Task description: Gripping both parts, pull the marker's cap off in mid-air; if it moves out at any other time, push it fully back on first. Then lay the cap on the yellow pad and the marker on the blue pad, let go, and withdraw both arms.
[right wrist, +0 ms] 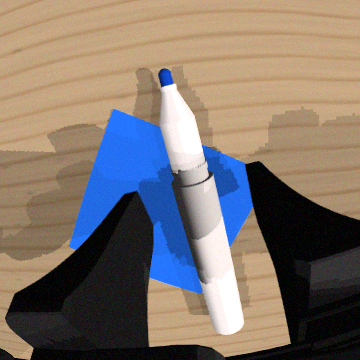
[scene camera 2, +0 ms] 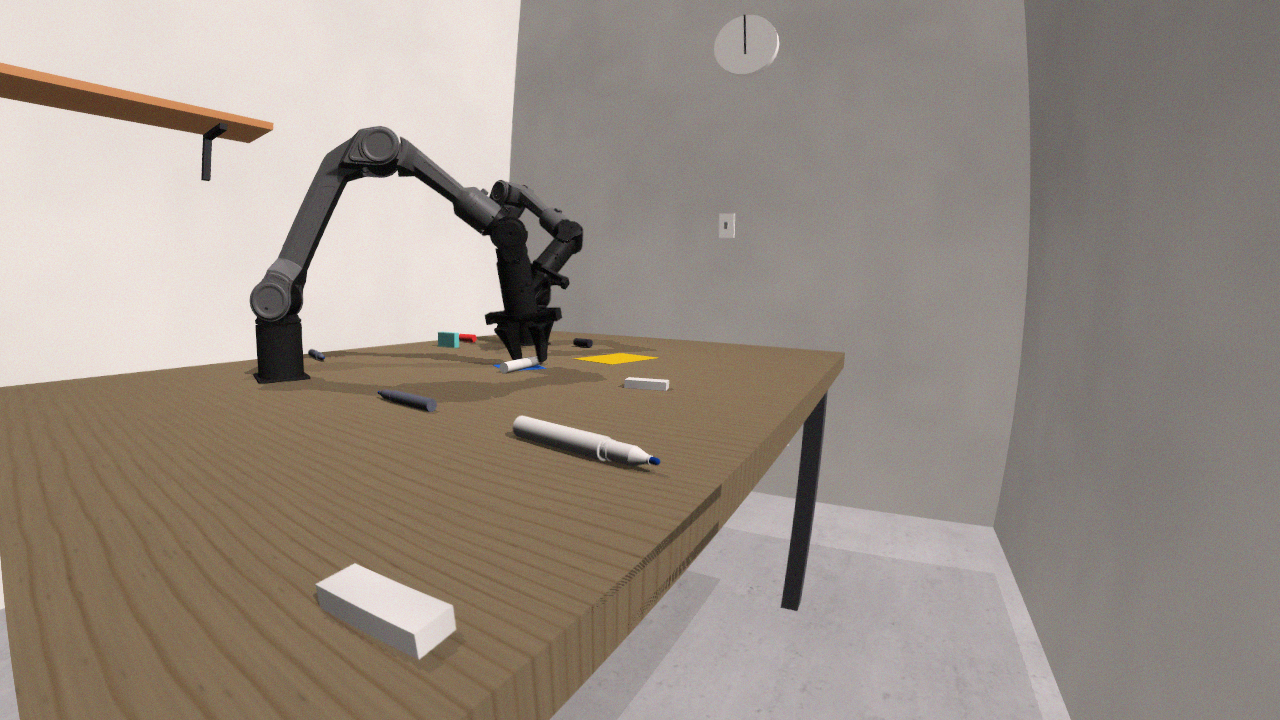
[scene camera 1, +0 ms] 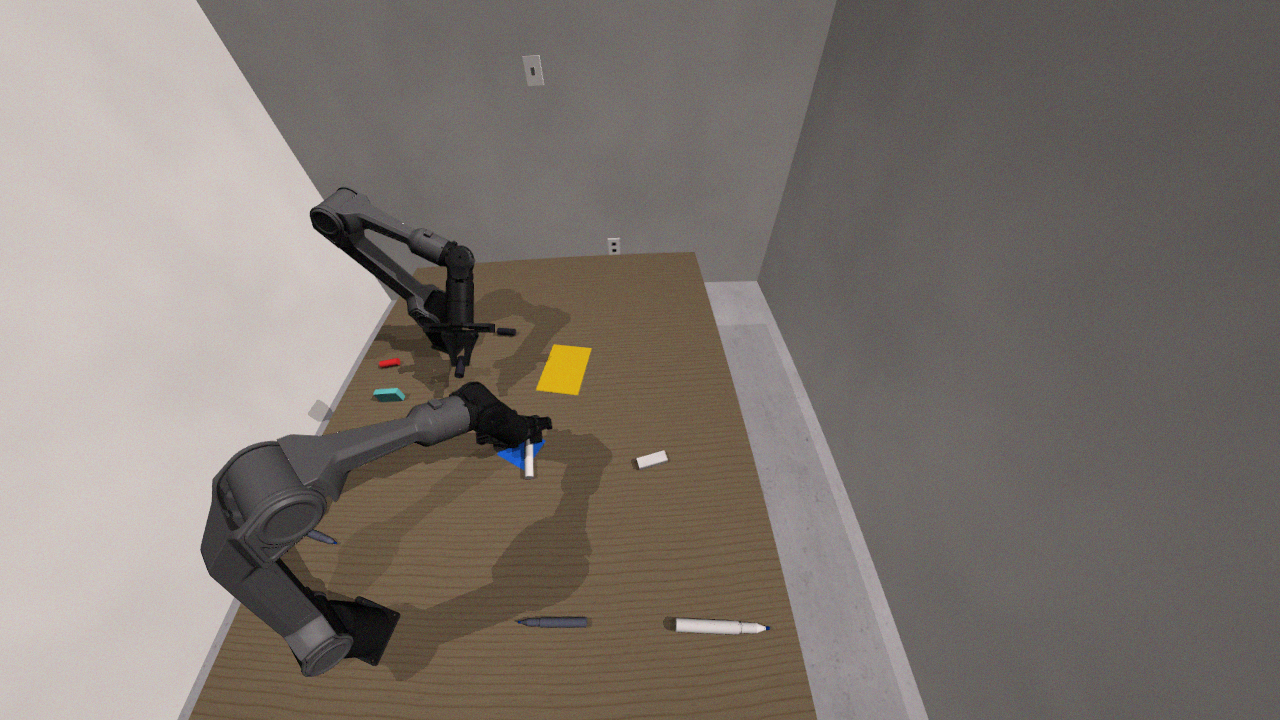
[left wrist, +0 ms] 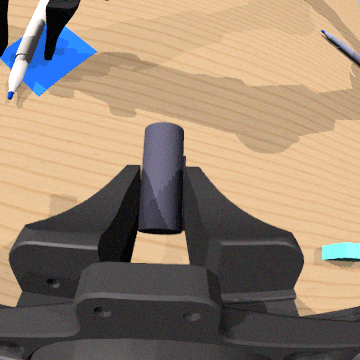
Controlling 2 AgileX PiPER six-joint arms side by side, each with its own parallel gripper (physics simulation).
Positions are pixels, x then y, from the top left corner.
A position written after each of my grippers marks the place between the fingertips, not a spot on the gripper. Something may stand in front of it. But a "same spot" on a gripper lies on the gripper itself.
my left gripper: scene camera 2 519, 300; scene camera 1; left wrist; not seen in the right wrist view (out of frame)
same spot on my left gripper: (scene camera 1: 449, 338) = (left wrist: 224, 229)
